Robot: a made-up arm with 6 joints. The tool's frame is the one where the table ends. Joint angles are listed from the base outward.
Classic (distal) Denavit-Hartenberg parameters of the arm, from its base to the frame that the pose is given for. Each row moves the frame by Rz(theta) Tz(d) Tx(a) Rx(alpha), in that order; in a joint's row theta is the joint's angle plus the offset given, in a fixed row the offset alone. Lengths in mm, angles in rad.
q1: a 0  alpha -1.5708  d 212  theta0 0
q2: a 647  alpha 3.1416  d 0  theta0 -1.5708
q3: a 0  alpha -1.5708  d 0  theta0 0
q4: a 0  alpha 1.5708  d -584  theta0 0
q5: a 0  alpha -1.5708  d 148  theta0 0
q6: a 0  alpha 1.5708  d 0  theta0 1.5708
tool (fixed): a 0  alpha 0  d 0  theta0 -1.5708
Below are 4 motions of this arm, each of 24 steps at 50 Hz.
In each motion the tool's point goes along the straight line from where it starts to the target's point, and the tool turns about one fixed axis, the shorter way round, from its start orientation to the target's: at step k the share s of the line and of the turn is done. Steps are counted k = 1, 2, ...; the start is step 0. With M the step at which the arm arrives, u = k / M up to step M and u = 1 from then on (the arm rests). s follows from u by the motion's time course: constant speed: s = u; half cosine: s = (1 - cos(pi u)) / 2; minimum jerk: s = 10 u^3 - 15 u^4 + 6 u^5.
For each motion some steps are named. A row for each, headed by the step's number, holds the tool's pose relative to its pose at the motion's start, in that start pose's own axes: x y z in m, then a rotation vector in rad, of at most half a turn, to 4 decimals.
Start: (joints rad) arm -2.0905 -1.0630 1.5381 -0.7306 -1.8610 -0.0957
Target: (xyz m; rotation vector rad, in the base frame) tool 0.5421 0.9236 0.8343 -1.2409 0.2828 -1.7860
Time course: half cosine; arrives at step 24
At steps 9, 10, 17, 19, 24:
9: 0.0025 0.0477 -0.0013 -0.1636 0.0275 -0.1133
10: 0.0030 0.0573 -0.0016 -0.1964 0.0330 -0.1360
17: 0.0064 0.1244 -0.0034 -0.4264 0.0717 -0.2952
19: 0.0072 0.1387 -0.0038 -0.4753 0.0800 -0.3290
24: 0.0080 0.1546 -0.0043 -0.5301 0.0892 -0.3669

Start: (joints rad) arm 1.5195 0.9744 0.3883 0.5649 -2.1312 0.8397
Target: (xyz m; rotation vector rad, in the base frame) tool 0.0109 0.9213 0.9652 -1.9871 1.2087 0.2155
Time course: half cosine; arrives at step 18
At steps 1, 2, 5, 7, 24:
1: -0.0011 0.0032 -0.0040 0.0070 -0.0020 -0.0013
2: -0.0044 0.0126 -0.0157 0.0278 -0.0079 -0.0052
5: -0.0262 0.0744 -0.0929 0.1645 -0.0466 -0.0305
7: -0.0483 0.1370 -0.1711 0.3030 -0.0858 -0.0562
24: -0.1469 0.4163 -0.5201 0.9210 -0.2609 -0.1709

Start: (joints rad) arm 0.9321 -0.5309 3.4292 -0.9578 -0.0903 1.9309
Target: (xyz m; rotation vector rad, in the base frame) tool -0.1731 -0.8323 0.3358 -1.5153 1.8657 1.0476
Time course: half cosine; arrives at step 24
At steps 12, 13, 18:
12: 0.0056 -0.1163 -0.0865 0.1942 0.0239 -0.1307
13: 0.0063 -0.1314 -0.0978 0.2195 0.0270 -0.1477
18: 0.0096 -0.1985 -0.1476 0.3315 0.0408 -0.2230

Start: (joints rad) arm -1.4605 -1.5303 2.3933 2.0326 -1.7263 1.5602
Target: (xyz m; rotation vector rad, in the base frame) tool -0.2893 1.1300 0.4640 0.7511 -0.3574 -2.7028
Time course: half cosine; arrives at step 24
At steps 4, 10, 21, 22, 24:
4: -0.0017 0.0267 0.0456 -0.0309 0.0097 -0.0177
10: -0.0092 0.1475 0.2523 -0.1708 0.0537 -0.0978
21: -0.0238 0.3830 0.6549 -0.4435 0.1394 -0.2538
22: -0.0243 0.3913 0.6692 -0.4532 0.1424 -0.2593
24: -0.0247 0.3981 0.6808 -0.4610 0.1449 -0.2638

